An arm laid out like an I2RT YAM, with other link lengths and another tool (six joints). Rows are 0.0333 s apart.
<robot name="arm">
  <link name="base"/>
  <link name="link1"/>
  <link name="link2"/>
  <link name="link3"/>
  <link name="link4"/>
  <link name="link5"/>
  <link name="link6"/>
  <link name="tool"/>
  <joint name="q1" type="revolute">
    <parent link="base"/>
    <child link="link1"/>
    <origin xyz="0 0 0.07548" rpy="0 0 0"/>
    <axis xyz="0 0 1"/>
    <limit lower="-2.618" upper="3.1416"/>
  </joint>
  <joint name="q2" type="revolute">
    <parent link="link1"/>
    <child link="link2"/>
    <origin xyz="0.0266 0.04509 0.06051" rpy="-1.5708 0 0"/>
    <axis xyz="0 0 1"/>
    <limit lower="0" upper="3.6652"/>
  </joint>
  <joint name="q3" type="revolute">
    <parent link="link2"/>
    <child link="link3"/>
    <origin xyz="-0.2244 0 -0.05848" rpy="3.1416 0 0"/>
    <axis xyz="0 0 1"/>
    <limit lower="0" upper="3.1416"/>
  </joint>
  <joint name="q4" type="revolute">
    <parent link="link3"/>
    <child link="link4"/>
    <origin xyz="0.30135 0.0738 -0.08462" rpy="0 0 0"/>
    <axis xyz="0 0 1"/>
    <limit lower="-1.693" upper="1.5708"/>
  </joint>
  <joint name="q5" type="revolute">
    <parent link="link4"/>
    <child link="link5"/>
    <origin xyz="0.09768 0.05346 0.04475" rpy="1.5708 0 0"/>
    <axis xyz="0 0 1"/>
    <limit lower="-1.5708" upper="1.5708"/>
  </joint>
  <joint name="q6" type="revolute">
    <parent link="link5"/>
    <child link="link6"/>
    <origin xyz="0.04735 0 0.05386" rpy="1.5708 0 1.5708"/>
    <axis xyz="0 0 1"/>
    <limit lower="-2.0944" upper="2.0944"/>
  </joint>
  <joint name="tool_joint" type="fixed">
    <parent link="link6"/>
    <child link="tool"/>
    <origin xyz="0.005 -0.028 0.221" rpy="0 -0.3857 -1.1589"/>
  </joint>
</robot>
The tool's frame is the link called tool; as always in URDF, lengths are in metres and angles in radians.
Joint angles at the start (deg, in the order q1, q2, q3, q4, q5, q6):
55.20 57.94 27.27 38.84 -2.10 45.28
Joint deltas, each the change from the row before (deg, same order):
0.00 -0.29 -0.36 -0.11 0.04 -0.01
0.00 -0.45 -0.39 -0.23 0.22 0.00
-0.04 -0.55 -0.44 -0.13 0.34 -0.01
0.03 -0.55 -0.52 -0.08 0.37 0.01
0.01 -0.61 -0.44 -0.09 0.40 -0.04
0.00 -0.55 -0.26 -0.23 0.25 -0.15
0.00 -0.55 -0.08 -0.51 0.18 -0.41
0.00 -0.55 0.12 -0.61 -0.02 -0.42
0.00 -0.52 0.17 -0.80 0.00 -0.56
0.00 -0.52 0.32 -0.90 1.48 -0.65
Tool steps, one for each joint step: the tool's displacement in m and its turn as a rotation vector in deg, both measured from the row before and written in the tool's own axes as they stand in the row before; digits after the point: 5 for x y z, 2 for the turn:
-0.00097 0.00187 -0.00087 -0.17 -0.03 0.07
-0.00023 0.00178 -0.00154 -0.22 0.14 0.09
0.00080 0.00116 -0.00232 -0.15 0.35 0.04
0.00008 0.00154 -0.00220 -0.15 0.30 0.08
0.00086 0.00034 -0.00245 -0.08 0.39 -0.01
0.00074 -0.00044 -0.00180 -0.09 0.25 -0.13
0.00069 -0.00090 -0.00129 -0.25 0.15 -0.34
0.00062 -0.00275 -0.00076 -0.10 0.00 -0.41
0.00044 -0.00191 -0.00052 -0.30 -0.04 -0.48
0.00658 -0.00027 -0.00348 -0.83 1.34 -0.36

